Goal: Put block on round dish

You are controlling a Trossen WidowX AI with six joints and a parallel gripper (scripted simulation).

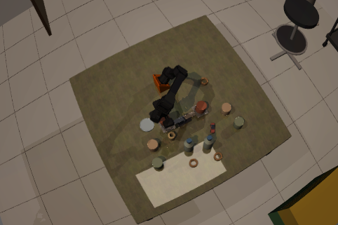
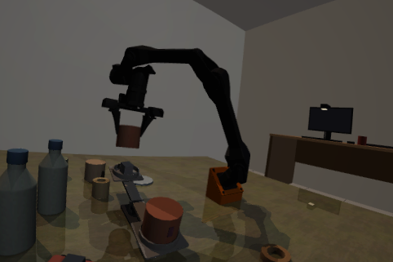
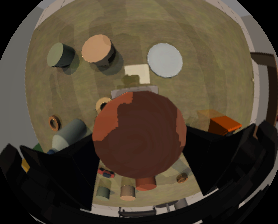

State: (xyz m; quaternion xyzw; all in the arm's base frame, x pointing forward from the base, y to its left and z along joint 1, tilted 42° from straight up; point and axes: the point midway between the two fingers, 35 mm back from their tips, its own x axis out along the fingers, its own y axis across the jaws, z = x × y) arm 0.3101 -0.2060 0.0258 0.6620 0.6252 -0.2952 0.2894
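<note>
The cup is 20 mm to the right of my gripper tip. From my gripper tip the other things lie so: small red object: 150 mm ahead, 280 mm to the left, 170 mm below; then bluish block: 10 mm to the left, 100 mm below; then round dish: 90 mm behind, 100 mm to the right, 180 mm below.
</note>
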